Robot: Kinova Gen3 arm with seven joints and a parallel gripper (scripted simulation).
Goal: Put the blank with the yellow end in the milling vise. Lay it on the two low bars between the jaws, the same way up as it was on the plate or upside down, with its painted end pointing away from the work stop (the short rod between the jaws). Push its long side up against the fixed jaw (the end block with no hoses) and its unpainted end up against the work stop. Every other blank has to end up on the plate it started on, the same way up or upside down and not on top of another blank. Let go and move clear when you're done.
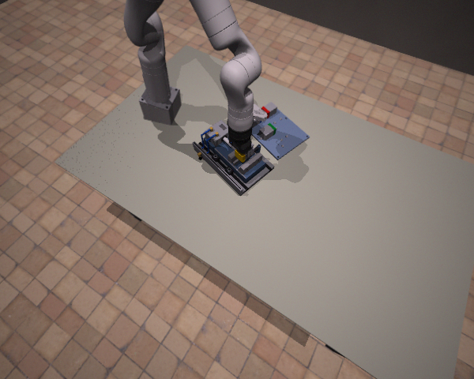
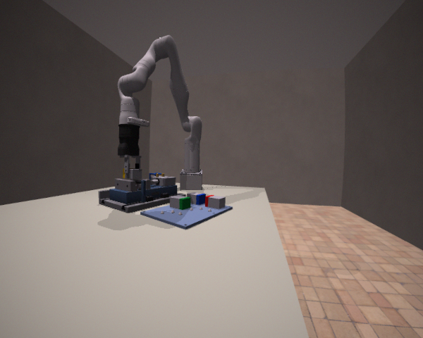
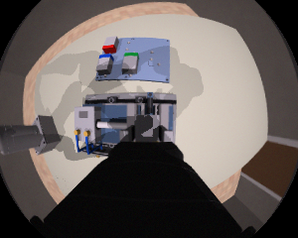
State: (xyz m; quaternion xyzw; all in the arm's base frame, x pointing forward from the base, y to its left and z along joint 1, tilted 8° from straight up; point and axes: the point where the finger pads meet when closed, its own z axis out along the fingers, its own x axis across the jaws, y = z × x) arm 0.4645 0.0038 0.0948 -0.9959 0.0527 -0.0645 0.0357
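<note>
Now: the yellow-ended blank 2 cm below my hand. Also, from my hand: green-ended blank (20 cm to the left, 11 cm below, 3 cm behind); fixed jaw (6 cm below, 4 cm ahead); milling vise (10 cm below, 6 cm behind, 1 cm to the left).
</note>
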